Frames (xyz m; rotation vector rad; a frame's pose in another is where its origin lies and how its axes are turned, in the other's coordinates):
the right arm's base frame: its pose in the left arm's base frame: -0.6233 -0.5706 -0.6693 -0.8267 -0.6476 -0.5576
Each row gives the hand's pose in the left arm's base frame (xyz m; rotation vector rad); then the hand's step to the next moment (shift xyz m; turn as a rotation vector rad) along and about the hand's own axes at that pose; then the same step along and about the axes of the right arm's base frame.
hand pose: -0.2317 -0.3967 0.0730 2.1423 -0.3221 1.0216
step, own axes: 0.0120 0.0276 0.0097 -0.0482 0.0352 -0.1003
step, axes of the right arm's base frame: 0.0182 -0.0236 -0.0106 -0.0634 -0.0593 0.0780
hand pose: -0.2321 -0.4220 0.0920 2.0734 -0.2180 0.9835
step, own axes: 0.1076 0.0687 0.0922 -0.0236 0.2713 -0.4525
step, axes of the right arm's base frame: 0.1420 -0.0297 -0.0612 -0.0780 -0.3353 0.4005
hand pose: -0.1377 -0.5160 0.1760 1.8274 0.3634 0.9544
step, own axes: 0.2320 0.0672 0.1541 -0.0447 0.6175 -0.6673
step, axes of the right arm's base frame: 0.2627 0.1143 0.0045 0.0087 -0.6719 0.6140
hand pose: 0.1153 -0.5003 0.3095 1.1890 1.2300 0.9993
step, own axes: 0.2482 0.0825 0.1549 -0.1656 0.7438 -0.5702
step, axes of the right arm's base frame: 0.1052 0.2386 0.1562 0.1907 -0.7403 0.5669
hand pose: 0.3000 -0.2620 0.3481 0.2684 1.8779 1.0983
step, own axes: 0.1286 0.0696 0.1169 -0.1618 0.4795 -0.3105
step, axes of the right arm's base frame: -0.0647 0.1260 0.1224 0.1900 -0.4361 0.3553
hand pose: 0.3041 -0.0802 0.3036 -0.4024 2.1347 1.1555
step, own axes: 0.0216 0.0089 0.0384 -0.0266 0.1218 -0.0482
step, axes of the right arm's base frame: -0.0278 0.0294 0.0196 0.0291 -0.0844 0.0995
